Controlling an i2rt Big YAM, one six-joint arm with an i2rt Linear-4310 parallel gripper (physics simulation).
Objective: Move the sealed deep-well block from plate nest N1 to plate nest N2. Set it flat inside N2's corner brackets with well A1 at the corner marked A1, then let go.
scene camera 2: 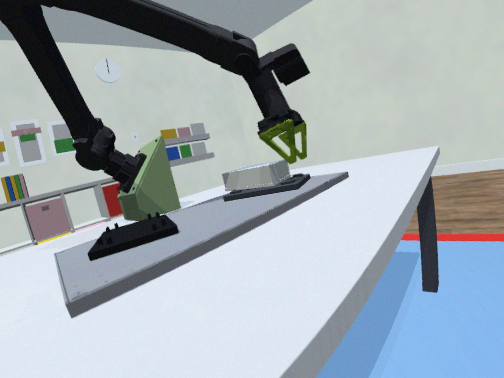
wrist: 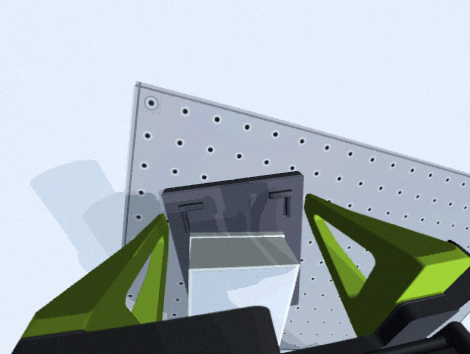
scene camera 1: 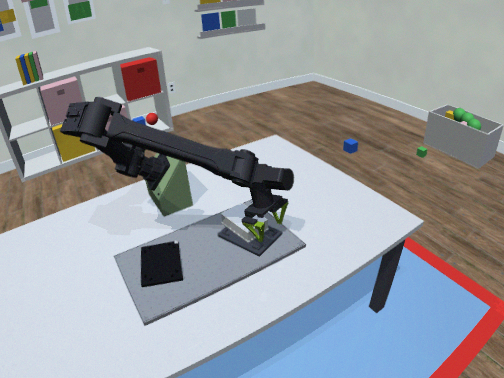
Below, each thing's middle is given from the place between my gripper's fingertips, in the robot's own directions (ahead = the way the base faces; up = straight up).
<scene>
The deep-well block (scene camera 1: pixel 231 218) is 100 mm behind my hand, 40 mm to the right of it and 10 mm below it.
</scene>
